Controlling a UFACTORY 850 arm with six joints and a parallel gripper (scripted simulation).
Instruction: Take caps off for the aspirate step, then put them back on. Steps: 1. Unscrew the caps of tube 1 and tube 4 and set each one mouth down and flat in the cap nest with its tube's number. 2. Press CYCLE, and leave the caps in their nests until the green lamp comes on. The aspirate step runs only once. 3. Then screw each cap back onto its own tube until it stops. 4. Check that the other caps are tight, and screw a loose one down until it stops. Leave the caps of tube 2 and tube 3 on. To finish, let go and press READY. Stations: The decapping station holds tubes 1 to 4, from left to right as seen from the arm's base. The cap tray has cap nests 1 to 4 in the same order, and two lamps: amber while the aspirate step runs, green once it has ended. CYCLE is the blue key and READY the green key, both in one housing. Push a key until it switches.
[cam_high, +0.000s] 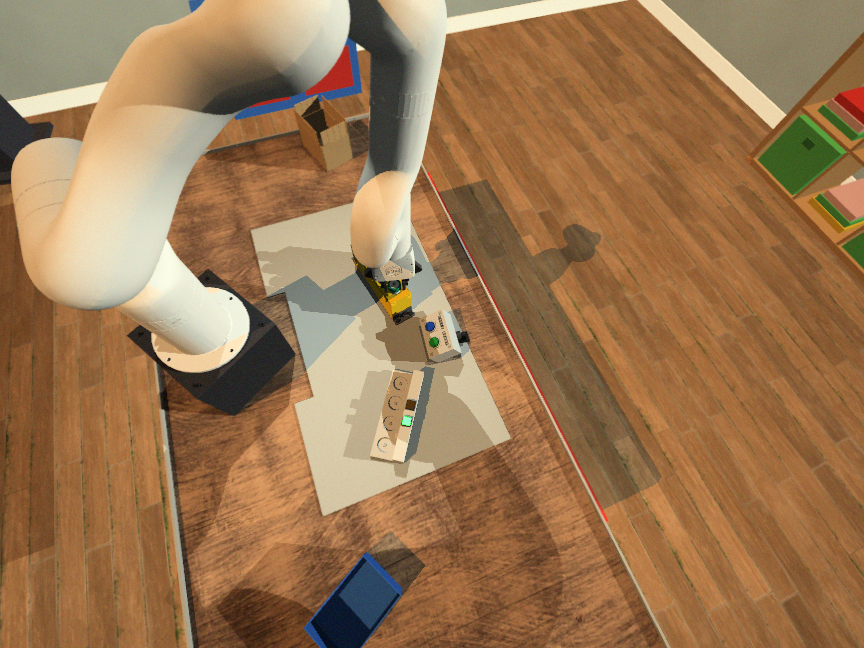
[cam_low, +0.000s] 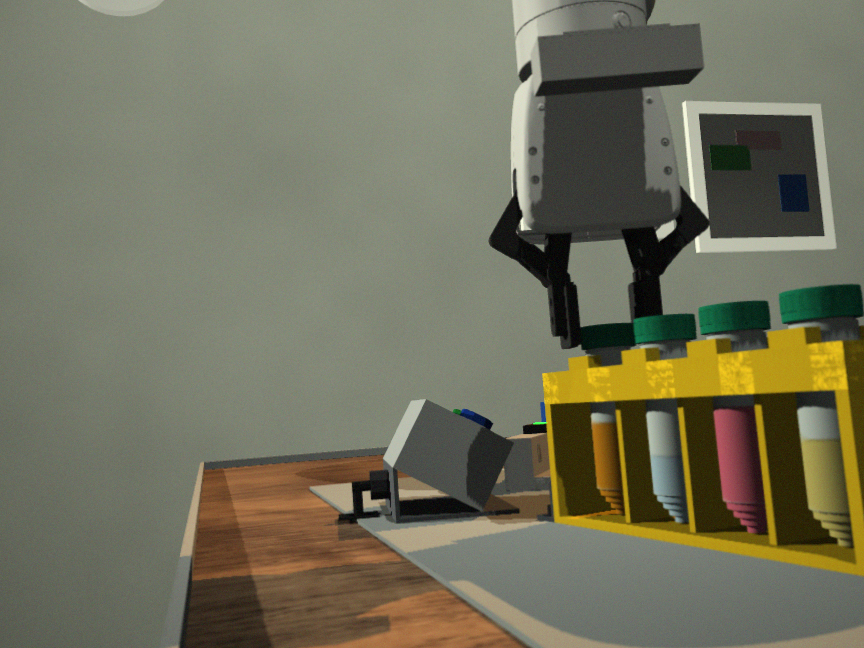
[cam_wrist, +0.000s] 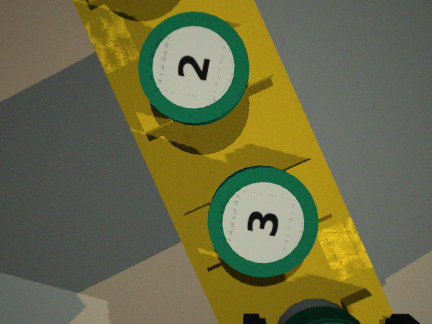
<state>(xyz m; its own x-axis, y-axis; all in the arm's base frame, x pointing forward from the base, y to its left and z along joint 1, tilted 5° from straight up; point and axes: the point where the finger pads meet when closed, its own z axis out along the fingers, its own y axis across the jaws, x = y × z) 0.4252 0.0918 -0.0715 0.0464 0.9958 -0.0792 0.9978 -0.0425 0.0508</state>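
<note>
The green cap is 1 cm below my hand. Also, from my hand: blue cycle key (11 cm to the right, 7 cm ahead, 6 cm below); then grey key housing (13 cm to the right, 9 cm ahead, 8 cm below); then green key (15 cm to the right, 7 cm ahead, 6 cm below).
</note>
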